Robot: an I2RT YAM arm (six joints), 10 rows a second.
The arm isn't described. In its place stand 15 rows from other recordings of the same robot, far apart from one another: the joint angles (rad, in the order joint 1, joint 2, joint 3, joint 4, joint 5, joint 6), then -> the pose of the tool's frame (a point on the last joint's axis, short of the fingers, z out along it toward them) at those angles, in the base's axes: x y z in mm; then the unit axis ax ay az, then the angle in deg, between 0 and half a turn.
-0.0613 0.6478 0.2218 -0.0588 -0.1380 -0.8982 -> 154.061, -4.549, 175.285, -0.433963, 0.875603, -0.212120, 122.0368
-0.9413 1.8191 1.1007 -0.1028 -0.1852 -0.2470 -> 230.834, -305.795, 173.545, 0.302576, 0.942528, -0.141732, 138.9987
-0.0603 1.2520 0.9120 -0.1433 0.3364 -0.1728 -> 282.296, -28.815, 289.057, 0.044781, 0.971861, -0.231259, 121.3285
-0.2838 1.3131 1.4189 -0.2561 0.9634 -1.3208 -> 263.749, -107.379, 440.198, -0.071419, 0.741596, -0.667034, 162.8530
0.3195 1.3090 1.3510 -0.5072 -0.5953 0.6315 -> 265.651, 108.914, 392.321, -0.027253, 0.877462, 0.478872, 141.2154
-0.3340 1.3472 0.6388 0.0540 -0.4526 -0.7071 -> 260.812, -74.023, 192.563, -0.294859, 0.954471, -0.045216, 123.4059
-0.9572 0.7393 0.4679 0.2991 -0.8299 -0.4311 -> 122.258, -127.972, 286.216, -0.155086, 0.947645, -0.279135, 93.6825
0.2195 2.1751 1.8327 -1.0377 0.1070 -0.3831 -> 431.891, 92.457, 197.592, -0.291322, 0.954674, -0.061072, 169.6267
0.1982 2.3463 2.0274 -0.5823 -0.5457 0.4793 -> 507.254, 120.722, 200.297, 0.040685, 0.934596, 0.353377, 155.3022
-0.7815 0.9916 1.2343 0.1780 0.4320 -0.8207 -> 128.602, -148.601, 494.989, 0.193927, 0.612045, -0.766677, 121.7507
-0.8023 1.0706 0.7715 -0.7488 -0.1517 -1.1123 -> 142.682, -139.848, 235.703, -0.171824, 0.969931, -0.172370, 155.9616
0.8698 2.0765 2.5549 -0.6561 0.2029 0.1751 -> 292.442, 335.377, 491.264, -0.246490, 0.917675, 0.311632, 107.4170
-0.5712 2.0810 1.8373 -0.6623 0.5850 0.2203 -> 380.658, -268.003, 261.389, 0.451269, 0.827354, -0.334426, 149.8506
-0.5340 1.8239 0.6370 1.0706 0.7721 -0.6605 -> 273.425, -190.530, 152.849, 0.220093, 0.754498, -0.618297, 138.8920
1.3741 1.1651 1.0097 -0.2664 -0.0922 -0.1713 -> 48.965, 262.491, 332.621, -0.666748, 0.644254, 0.374679, 129.6095
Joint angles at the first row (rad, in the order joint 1, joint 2, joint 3, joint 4, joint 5, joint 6):
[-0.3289 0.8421 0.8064 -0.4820 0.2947 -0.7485]
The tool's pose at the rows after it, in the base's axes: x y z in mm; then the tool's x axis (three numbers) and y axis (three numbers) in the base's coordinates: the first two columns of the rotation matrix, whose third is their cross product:
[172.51 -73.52 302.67 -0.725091 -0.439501 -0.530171 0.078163 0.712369 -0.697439]
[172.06 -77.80 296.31 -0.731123 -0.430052 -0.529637 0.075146 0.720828 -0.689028]
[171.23 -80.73 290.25 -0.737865 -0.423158 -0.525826 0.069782 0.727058 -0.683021]
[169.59 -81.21 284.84 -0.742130 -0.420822 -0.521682 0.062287 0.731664 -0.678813]
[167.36 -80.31 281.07 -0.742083 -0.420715 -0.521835 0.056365 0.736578 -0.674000]
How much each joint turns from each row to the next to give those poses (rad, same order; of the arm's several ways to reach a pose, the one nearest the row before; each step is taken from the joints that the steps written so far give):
[-0.0209 0.0070 -0.0169 0.0154 -0.0114 -0.0114]
[-0.0265 0.0038 -0.0197 0.0125 -0.0241 -0.0040]
[-0.0190 0.0015 -0.0190 0.0082 -0.0164 -0.0046]
[-0.0074 -0.0058 -0.0193 0.0030 -0.0088 -0.0027]
[-0.0017 -0.0113 -0.0160 -0.0016 -0.0081 0.0007]

